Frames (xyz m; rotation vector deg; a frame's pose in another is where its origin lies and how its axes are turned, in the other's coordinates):
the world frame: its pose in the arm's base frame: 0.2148 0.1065 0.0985 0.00 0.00 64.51
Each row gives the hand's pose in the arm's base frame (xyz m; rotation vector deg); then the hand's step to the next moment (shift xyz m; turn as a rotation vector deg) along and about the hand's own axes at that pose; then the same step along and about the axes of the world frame.
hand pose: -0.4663 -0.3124 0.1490 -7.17 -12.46 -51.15
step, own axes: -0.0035 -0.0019 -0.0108 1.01 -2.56 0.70
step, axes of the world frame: -0.0015 0.0016 -0.0113 -2.64 0.39 0.97
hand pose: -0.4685 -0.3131 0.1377 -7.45 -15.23 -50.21
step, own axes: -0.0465 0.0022 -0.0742 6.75 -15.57 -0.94
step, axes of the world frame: 0.0117 0.0206 -0.0843 -16.96 0.50 1.07
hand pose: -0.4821 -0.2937 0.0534 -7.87 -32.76 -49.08
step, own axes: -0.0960 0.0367 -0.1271 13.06 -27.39 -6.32
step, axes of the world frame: 0.0550 -0.0085 -0.1537 -30.86 -2.47 -1.43
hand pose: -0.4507 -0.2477 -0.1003 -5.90 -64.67 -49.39
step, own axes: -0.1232 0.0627 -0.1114 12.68 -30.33 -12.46
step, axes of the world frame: 0.0967 -0.0705 -0.1312 -34.02 -6.88 -5.56
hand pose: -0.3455 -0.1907 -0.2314 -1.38 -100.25 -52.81
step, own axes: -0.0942 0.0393 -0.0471 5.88 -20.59 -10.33
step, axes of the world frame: 0.0747 -0.0669 -0.0507 -21.96 -6.99 -5.84
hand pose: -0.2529 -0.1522 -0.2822 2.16 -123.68 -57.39
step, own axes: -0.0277 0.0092 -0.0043 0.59 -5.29 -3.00
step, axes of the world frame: 0.0220 -0.0175 -0.0091 -5.20 -2.57 -1.92
